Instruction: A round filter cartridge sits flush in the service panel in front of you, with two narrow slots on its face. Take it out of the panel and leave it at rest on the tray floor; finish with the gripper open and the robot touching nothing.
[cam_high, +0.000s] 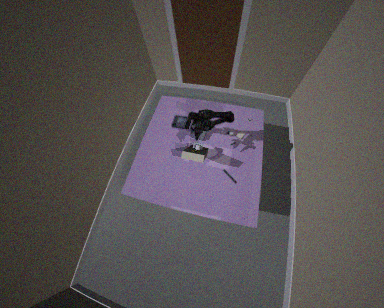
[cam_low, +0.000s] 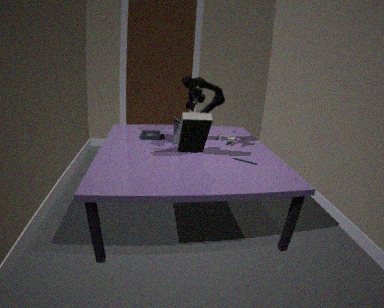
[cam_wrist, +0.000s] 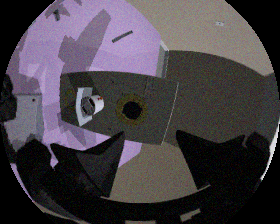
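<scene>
My gripper tip is 15 cm above the round filter cartridge and 2 cm past it. From my gripper tip the other things lie so: dark tray (37 cm behind, 31 cm below, 28 cm to the right); service panel (17 cm below, 2 cm ahead).
</scene>
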